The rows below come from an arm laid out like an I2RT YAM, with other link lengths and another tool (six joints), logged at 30 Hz.
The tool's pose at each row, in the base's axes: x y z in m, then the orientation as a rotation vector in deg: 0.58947 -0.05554 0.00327 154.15 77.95 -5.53; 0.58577 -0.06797 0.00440 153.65 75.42 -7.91; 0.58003 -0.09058 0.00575 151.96 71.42 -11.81; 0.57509 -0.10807 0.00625 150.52 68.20 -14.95; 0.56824 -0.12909 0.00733 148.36 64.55 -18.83; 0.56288 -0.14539 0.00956 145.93 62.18 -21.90; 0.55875 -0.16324 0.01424 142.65 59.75 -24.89; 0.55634 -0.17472 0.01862 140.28 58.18 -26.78; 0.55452 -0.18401 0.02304 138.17 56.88 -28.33; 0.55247 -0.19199 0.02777 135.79 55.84 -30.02
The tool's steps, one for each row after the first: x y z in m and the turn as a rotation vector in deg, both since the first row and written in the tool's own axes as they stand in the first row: -0.01223 0.00441 0.00062 -0.52 -2.17 1.30; -0.03382 0.01317 0.00246 -1.89 -6.06 3.14; -0.05075 0.01949 0.00442 -2.93 -9.24 4.64; -0.07169 0.02640 0.00630 -4.27 -13.27 6.23; -0.08812 0.03184 0.00638 -5.64 -16.69 6.98; -0.10533 0.03937 0.00425 -7.64 -20.51 7.57; -0.11641 0.04453 0.00152 -9.10 -23.10 7.90; -0.12540 0.04888 -0.00155 -10.40 -25.32 8.13; -0.13351 0.05231 -0.00512 -11.73 -27.70 8.09
